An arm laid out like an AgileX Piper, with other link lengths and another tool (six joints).
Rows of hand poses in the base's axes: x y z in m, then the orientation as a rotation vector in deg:
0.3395 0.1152 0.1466 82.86 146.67 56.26
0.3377 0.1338 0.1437 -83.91 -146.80 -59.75
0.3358 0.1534 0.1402 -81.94 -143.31 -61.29
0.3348 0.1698 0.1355 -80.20 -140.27 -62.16
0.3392 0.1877 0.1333 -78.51 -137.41 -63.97
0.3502 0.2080 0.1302 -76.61 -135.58 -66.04
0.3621 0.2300 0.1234 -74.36 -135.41 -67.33
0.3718 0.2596 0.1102 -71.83 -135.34 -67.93
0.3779 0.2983 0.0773 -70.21 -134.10 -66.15
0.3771 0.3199 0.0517 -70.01 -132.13 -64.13
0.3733 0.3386 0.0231 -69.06 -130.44 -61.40
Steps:
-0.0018 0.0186 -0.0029 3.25 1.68 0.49
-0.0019 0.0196 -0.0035 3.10 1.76 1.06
-0.0010 0.0164 -0.0047 2.56 1.76 0.99
0.0044 0.0179 -0.0022 2.81 1.04 0.79
0.0110 0.0203 -0.0031 2.36 0.16 0.90
0.0119 0.0220 -0.0068 1.15 -0.50 1.31
0.0097 0.0296 -0.0132 0.89 -0.17 1.65
0.0061 0.0387 -0.0329 0.44 1.97 1.57
-0.0008 0.0216 -0.0256 0.39 2.55 0.62
-0.0038 0.0187 -0.0286 0.11 2.81 1.32

